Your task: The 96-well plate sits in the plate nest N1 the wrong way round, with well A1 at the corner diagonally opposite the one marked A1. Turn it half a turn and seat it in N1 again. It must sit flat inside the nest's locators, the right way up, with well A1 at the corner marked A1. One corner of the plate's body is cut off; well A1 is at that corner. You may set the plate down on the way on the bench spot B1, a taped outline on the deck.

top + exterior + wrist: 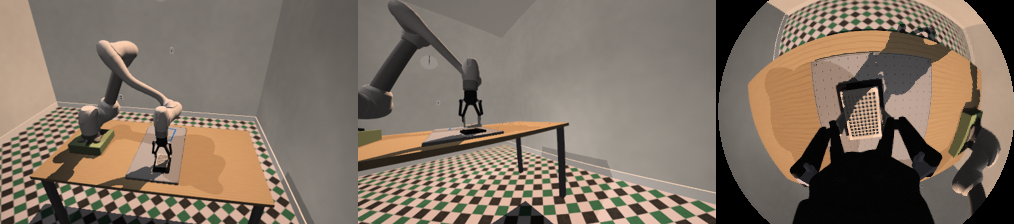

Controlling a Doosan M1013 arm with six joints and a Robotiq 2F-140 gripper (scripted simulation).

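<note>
Right now my hand is 50 mm above the black plate nest N1. From my hand the other things lie so: white 96-well plate 20 mm below.
</note>
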